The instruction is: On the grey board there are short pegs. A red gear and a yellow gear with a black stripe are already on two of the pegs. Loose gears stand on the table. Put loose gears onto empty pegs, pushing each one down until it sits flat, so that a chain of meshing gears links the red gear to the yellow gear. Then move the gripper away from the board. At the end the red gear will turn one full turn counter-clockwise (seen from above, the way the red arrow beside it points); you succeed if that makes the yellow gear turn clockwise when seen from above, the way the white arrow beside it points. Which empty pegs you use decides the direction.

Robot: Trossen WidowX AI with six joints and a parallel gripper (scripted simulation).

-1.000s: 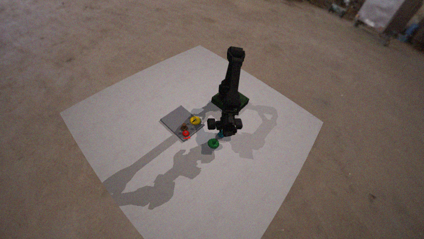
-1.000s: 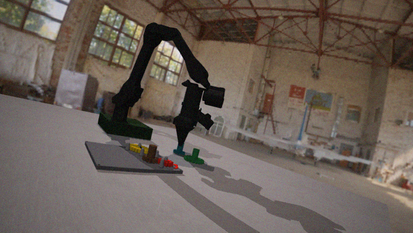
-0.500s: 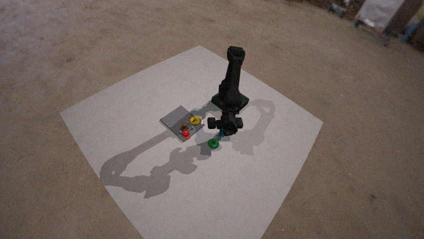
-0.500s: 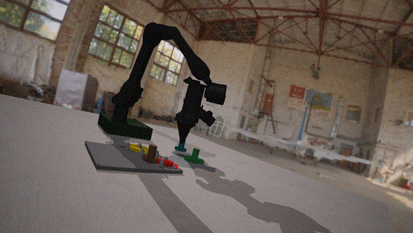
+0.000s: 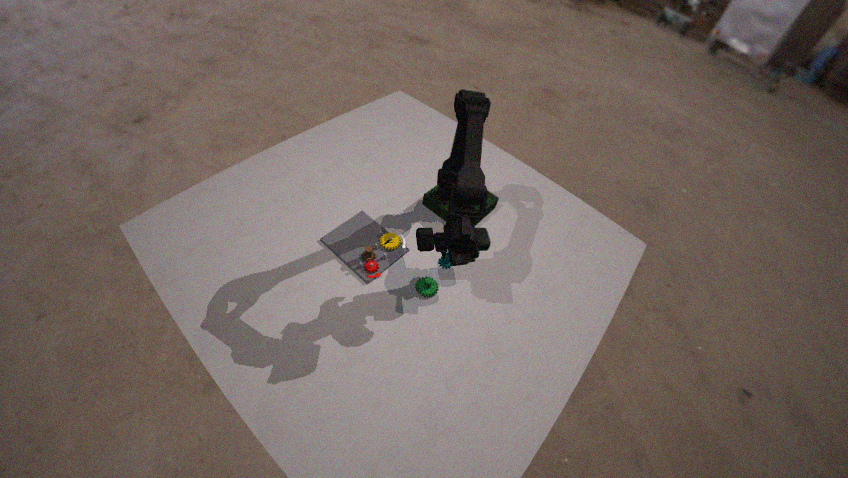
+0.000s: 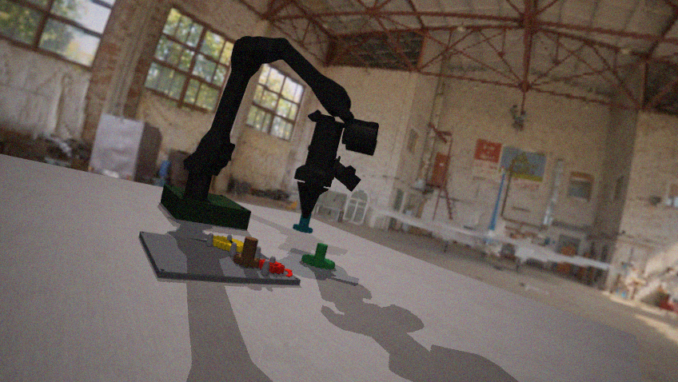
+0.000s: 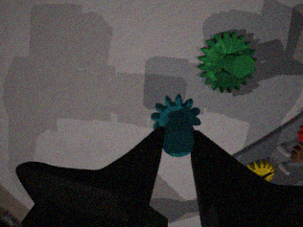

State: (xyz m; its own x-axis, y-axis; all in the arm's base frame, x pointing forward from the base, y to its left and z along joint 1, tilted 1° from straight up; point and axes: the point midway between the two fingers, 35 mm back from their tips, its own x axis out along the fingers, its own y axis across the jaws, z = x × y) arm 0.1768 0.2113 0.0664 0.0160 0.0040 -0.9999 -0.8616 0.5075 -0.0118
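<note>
My gripper tip is now 160 mm short of the brown gear, 150 mm to the left of it and 50 mm above it. Round my gripper tip: teal gear (10 mm below); green gear (70 mm ahead, 60 mm below, 20 mm to the left); yellow gear (170 mm to the right, 70 mm ahead, 60 mm below).
</note>
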